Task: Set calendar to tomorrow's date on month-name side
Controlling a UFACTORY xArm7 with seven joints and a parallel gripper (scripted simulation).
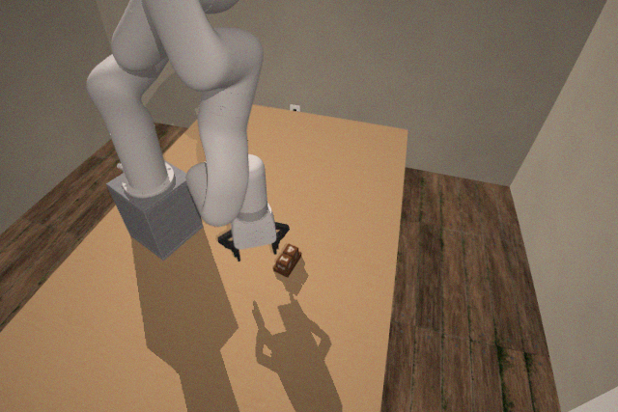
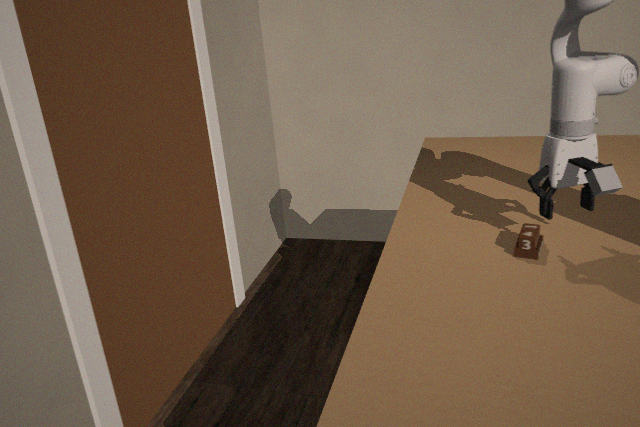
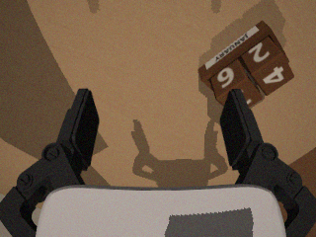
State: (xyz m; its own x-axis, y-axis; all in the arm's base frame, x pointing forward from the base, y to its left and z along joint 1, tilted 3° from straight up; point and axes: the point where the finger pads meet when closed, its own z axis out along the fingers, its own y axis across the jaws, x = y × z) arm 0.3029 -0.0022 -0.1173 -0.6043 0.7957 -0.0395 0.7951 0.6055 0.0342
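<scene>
Right now the digit cube is 6 cm ahead of my hand, 5 cm below it and 3 cm to the left of it. The rest, counted from my hand: brown calendar tray 7 cm below, 6 cm ahead, 4 cm to the left.
</scene>
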